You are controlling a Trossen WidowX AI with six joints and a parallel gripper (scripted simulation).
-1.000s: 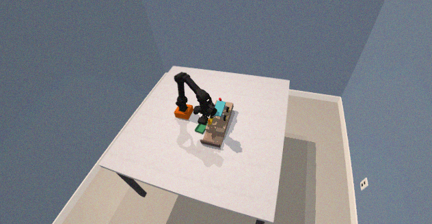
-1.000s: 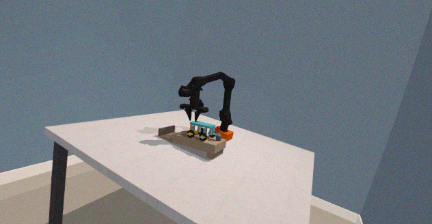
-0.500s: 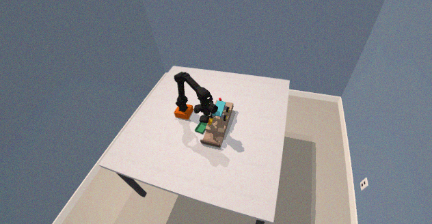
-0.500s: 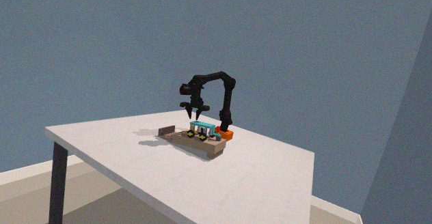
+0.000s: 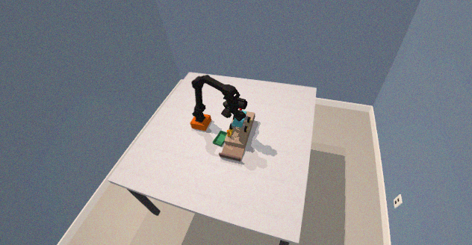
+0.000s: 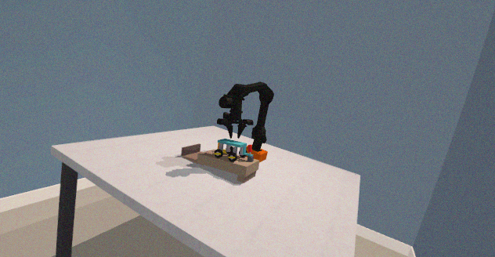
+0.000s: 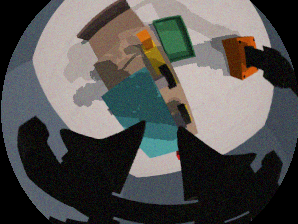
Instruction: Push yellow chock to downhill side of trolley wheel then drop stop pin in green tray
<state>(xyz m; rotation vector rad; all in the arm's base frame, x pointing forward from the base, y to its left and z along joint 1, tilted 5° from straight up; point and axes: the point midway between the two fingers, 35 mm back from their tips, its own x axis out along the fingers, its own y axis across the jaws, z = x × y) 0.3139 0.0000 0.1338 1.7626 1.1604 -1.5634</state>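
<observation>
The red-headed stop pin lies 100 mm to the left of my gripper tip, 40 mm below it and 10 mm behind it. The rest, counted from my gripper tip: ramp 120 mm below, 20 mm ahead; then yellow chock 90 mm below, 80 mm to the right, 30 mm behind; then teal trolley 60 mm below, 20 mm ahead, 10 mm to the left.
</observation>
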